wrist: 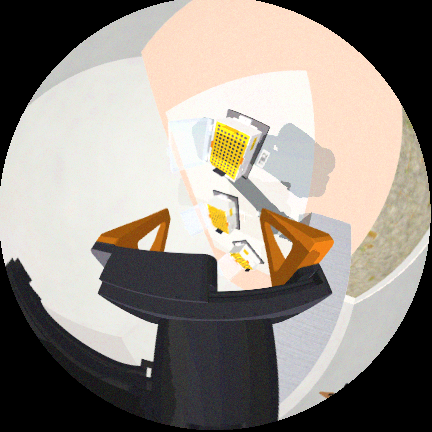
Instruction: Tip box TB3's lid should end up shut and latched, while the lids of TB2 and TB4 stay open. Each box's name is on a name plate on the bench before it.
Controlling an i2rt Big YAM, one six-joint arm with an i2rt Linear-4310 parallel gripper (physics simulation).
Labels:
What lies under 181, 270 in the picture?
The gripper.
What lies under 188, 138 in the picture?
A clear lid.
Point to a tip box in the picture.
229, 203

